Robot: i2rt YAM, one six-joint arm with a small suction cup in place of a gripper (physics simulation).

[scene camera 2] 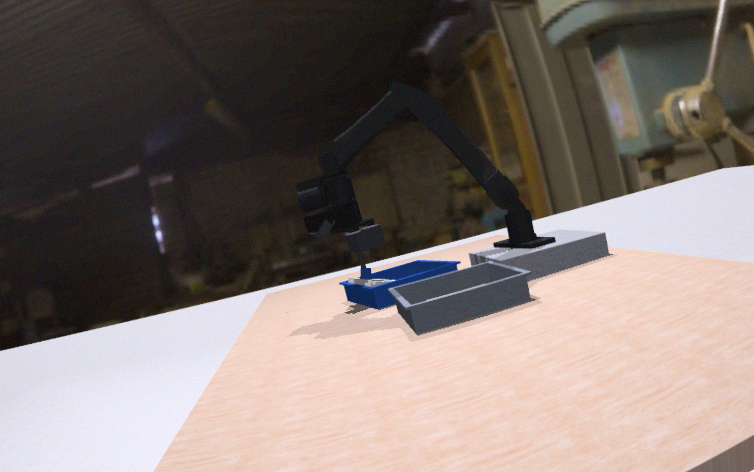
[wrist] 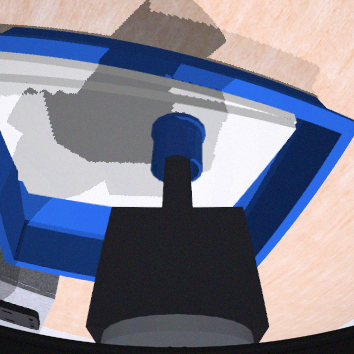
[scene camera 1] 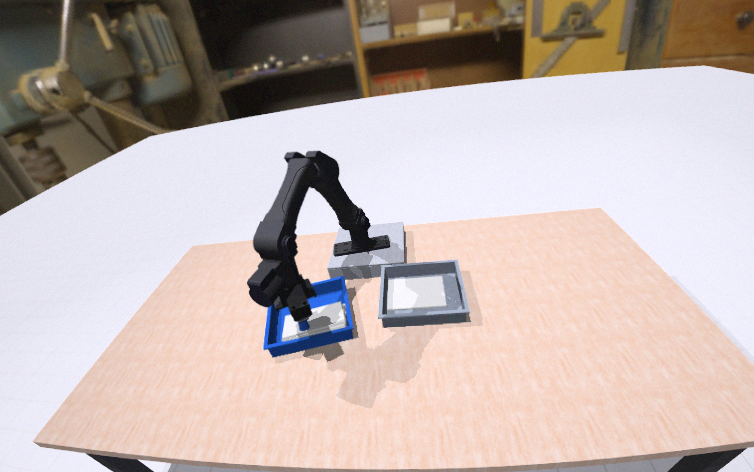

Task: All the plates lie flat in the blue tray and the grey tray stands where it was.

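Seen in the pictures: hand, its tool point: (wrist: 176,129) (scene camera 1: 305,329); arm's base, origin of its link: (scene camera 2: 523,244) (scene camera 1: 361,246).
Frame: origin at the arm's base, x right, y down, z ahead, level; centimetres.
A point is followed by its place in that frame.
The blue tray (scene camera 1: 306,346) @(x 18.0, y 4.2, z 36.9 cm) (scene camera 2: 373,299) @(x 6.4, y 3.3, z 35.7 cm) (wrist: 291,105) @(x 23.2, y 0.5, z 37.8 cm) stands on the wooden board, left of the grey tray (scene camera 1: 423,317) @(x -14.8, y 2.3, z 35.2 cm) (scene camera 2: 463,304) @(x -27.5, y 2.7, z 28.1 cm). A white plate (scene camera 1: 328,317) @(x 11.2, y 0.9, z 30.6 cm) (scene camera 2: 369,281) @(x 10.0, y -0.3, z 34.9 cm) (wrist: 246,158) @(x 22.4, y 0.3, z 33.5 cm) lies low inside the blue tray, nearly flat. My suction cup (scene camera 1: 302,324) (scene camera 2: 364,273) (wrist: 178,135) presses on this plate near its middle and holds it. In the wrist view, grey edges of more plate show under its far side. Another white plate (scene camera 1: 417,293) @(x -15.3, y 4.5, z 23.3 cm) lies flat in the grey tray.
The arm's grey base block (scene camera 1: 367,259) @(x -1.6, y -0.2, z 8.3 cm) (scene camera 2: 550,256) @(x -14.9, y 1.9, z 2.0 cm) stands just behind both trays. The wooden board (scene camera 1: 519,355) @(x -35.6, y 5.4, z 50.2 cm) lies on a white table (scene camera 1: 469,152). The arm leans over the blue tray's back left corner.
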